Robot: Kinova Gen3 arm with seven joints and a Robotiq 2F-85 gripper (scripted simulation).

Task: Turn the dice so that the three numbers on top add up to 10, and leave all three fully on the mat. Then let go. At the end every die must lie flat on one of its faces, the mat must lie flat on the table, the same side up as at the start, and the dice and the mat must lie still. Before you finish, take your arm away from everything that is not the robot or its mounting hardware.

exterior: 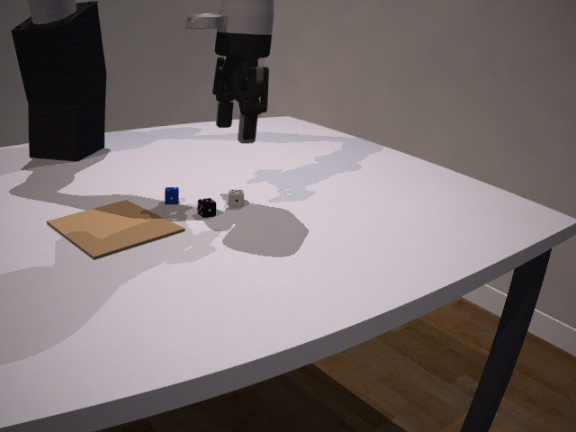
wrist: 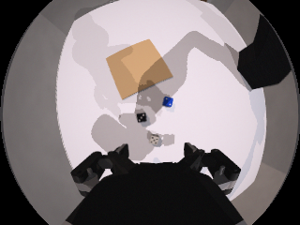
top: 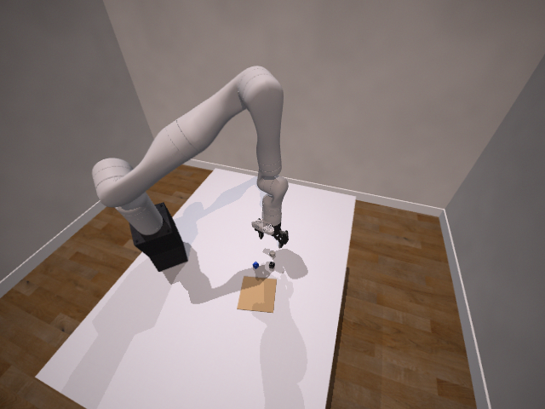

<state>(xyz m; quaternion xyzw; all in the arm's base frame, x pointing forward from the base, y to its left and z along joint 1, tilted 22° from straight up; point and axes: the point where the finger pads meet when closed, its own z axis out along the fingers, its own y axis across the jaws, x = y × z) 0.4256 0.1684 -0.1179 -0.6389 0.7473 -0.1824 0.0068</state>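
The white die lies 10 cm below my hand and 1 cm to the left of it. Also, from my hand: blue die (10 cm below, 7 cm to the right, 5 cm behind); then tan mat (19 cm to the right, 11 cm below, 1 cm ahead); then black die (10 cm below, 5 cm to the right, 2 cm ahead).
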